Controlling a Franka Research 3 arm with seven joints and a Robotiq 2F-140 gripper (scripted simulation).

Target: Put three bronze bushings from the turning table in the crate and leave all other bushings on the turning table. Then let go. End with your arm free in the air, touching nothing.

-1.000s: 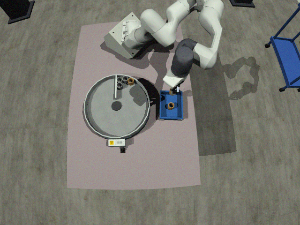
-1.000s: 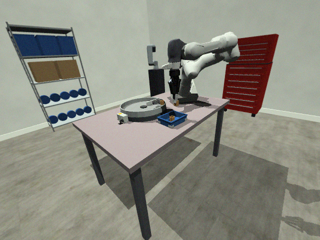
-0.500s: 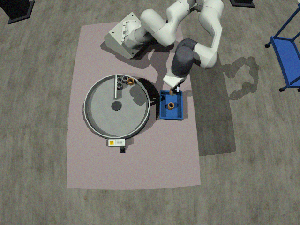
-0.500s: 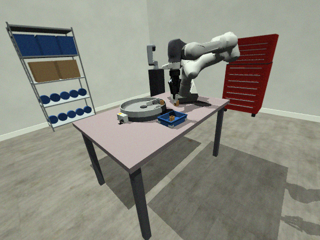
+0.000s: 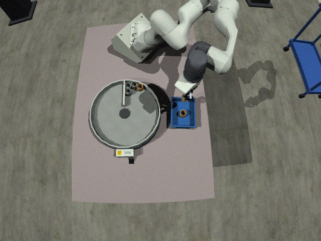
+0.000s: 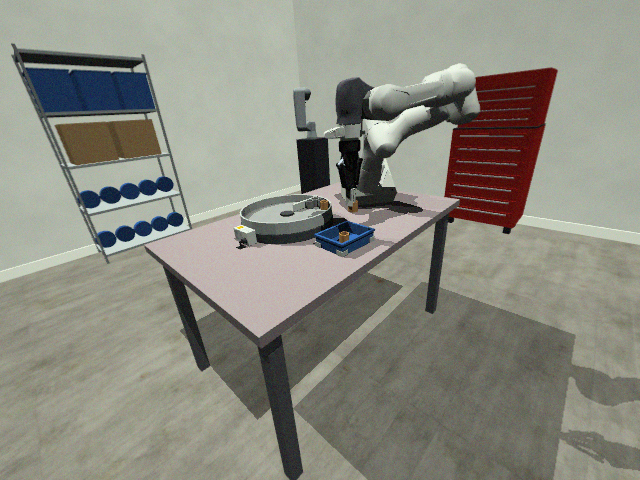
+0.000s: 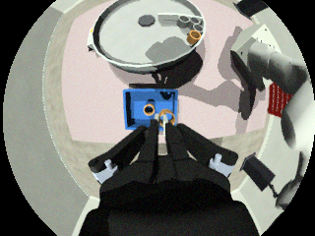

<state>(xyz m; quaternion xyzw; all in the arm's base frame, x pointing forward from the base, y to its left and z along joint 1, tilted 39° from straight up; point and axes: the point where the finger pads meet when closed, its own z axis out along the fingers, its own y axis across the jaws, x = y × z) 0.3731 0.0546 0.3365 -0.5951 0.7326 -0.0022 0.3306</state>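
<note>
The blue crate lies 4 cm ahead of my hand, 1 cm to the right of it and 16 cm below it. Also, from my hand: turning table 35 cm to the right, 13 cm below.
</note>
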